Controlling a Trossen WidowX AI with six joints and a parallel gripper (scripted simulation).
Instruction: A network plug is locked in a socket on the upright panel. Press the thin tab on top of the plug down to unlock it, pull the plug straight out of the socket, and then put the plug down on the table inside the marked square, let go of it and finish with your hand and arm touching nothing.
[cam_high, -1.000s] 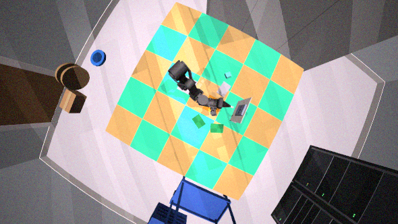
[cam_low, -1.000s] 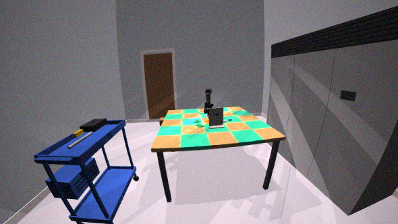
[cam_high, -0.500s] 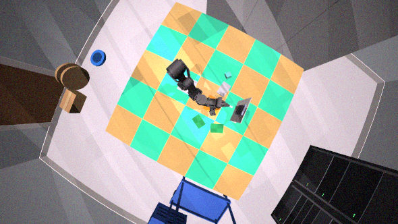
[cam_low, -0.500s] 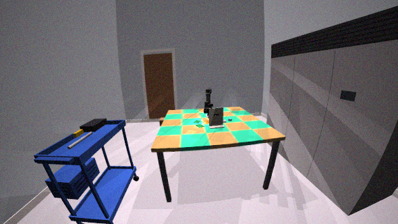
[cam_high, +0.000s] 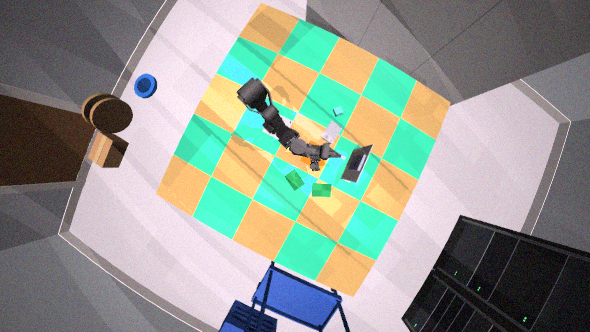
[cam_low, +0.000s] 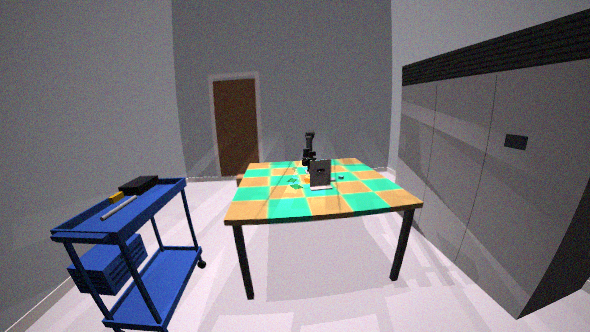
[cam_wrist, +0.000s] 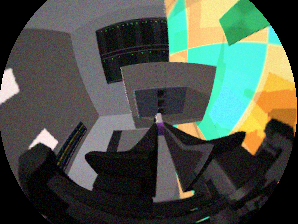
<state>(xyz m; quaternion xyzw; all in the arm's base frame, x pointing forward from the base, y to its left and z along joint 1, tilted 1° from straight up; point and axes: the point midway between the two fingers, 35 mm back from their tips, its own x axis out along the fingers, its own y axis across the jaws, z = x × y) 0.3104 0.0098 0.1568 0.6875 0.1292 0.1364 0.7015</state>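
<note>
Now: gripper tip 90 mm short of the grey upright panel, 60 mm above it and 20 mm to the right of it. From my gripper tip the other things lie so: network plug: 10 mm ahead.
</note>
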